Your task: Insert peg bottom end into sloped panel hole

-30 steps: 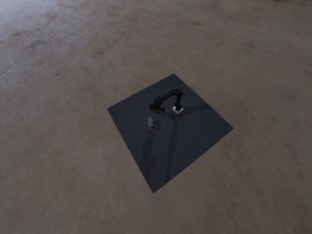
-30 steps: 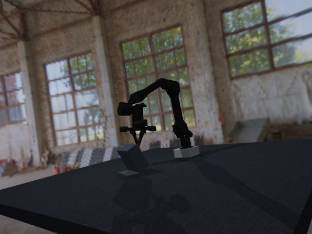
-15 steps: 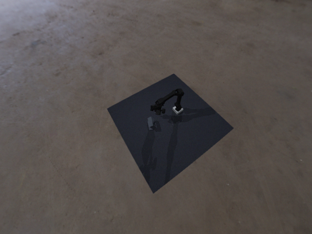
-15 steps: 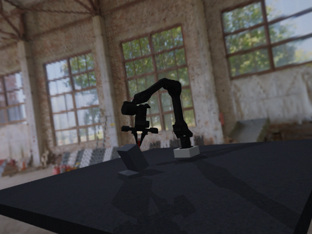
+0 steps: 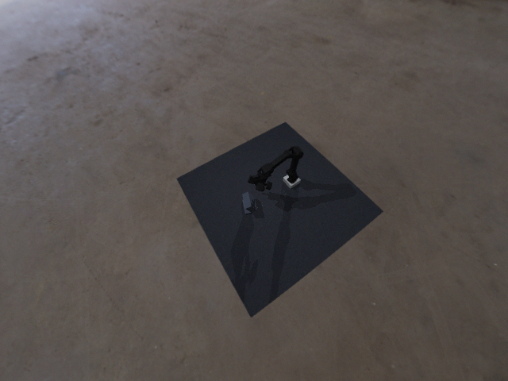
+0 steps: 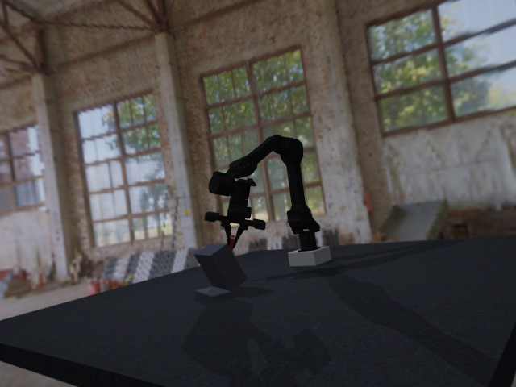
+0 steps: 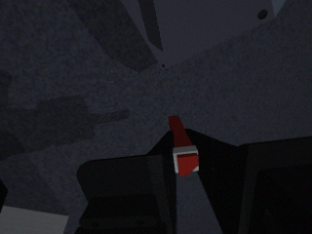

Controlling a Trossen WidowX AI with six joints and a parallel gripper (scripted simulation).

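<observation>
Right now the sloped panel is 130 mm ahead of my gripper tip, 50 mm to the left of it and 30 mm below it. Also, from my gripper tip: red peg: 20 mm above.
</observation>
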